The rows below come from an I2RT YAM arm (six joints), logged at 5 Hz.
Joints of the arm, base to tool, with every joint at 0 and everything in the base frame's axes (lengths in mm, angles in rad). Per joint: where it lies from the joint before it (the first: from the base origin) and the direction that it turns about. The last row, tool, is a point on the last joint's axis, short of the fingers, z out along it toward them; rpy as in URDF.
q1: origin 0 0 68 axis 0 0 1
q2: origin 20 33.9 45.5 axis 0 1 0
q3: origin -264 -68.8 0 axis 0 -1 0
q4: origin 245 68.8 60 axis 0 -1 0
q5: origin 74 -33.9 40.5 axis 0 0 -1
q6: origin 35.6 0 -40.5 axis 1 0 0
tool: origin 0 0 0 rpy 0 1.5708 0
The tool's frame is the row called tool.
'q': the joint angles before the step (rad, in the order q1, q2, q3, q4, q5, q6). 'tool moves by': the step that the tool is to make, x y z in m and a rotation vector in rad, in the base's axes. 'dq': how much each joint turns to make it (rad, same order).
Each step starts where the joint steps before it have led.
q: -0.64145 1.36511 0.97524 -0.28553 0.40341 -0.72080
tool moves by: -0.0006 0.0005 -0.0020 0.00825 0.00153 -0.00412
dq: 0.00011 0.00009 -0.00489 -0.00421 -0.00029 0.00770
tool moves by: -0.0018 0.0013 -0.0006 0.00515 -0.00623 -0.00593
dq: -0.00018 -0.00804 -0.00792 -0.00236 -0.00052 0.01057
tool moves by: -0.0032 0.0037 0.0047 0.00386 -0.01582 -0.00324
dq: 0.00328 -0.02325 -0.00033 -0.01841 -0.00288 0.01503
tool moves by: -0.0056 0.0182 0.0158 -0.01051 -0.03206 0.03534
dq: 0.04071 -0.07598 -0.00049 -0.04798 -0.00199 0.01213
